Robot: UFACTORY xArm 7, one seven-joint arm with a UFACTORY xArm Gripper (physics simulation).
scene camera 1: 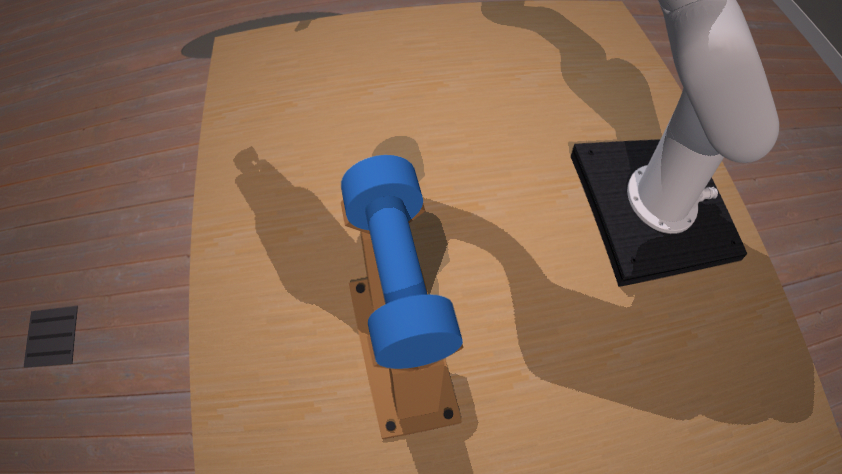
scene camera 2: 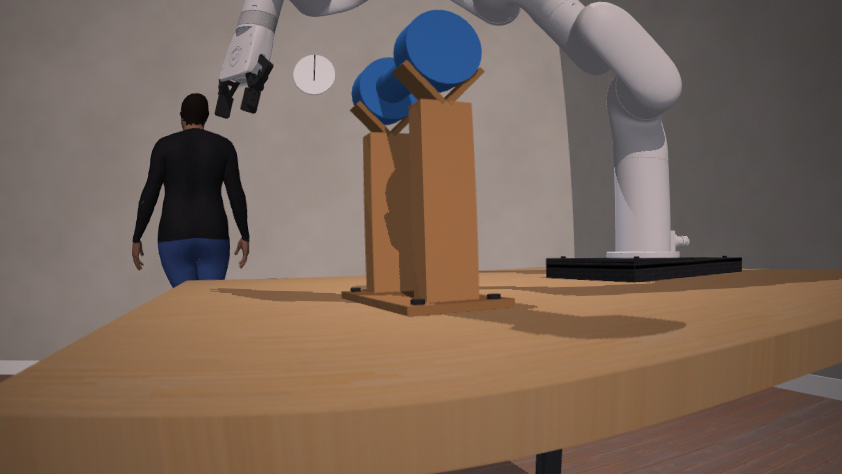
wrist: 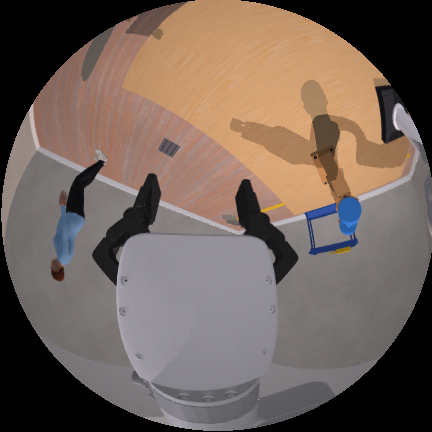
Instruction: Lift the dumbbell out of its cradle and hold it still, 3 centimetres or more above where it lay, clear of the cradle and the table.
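Seen in the pictures: gripper, fingertip midpoint: [scene camera 2: 234,114] [wrist: 198,184]; arm's base at its link origin: [scene camera 1: 662,199] [scene camera 2: 643,258].
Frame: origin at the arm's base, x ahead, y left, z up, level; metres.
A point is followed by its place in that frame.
Note:
A blue dumbbell [scene camera 1: 397,253] @(z 0.230, x 0.429, y 0.170 m) [scene camera 2: 438,50] @(z 0.205, x 0.429, y 0.258 m) [wrist: 349,210] @(z 0.216, x 0.437, y 0.072 m) rests on the V-shaped tops of a tall brown cradle [scene camera 1: 421,391] @(z 0.083, x 0.419, y 0.255 m) [scene camera 2: 446,206] @(z 0.062, x 0.427, y 0.256 m) [wrist: 336,180] @(z 0.106, x 0.440, y 0.075 m). Its two thick round ends lie on the two posts, with the handle between them. The cradle stands upright on the table. My gripper [scene camera 2: 236,111] @(z 0.273, x 0.621, y -0.282 m) [wrist: 198,184] @(z 0.273, x 0.621, y -0.282 m) is open and empty. In the scene camera 2 view it hangs in the air to the left of the dumbbell, apart from it. The gripper does not show in the scene camera 1 view, though its shadow lies on the table left of the dumbbell.
The wooden table [scene camera 1: 282,94] @(z -0.028, x 0.580, y -0.336 m) [scene camera 2: 206,376] @(z -0.028, x 0.621, y 0.484 m) [wrist: 225,60] @(z -0.028, x 0.526, y -0.352 m) carries the black base plate [scene camera 1: 601,223] @(z -0.010, x 0.116, y 0.022 m) [scene camera 2: 589,269] @(z -0.012, x 0.116, y 0.010 m) [wrist: 387,115] of the arm, right of the cradle. Beyond the table are a person [scene camera 2: 194,188], a wall clock [scene camera 2: 314,74], another person [wrist: 69,232] and a blue cart [wrist: 322,212].

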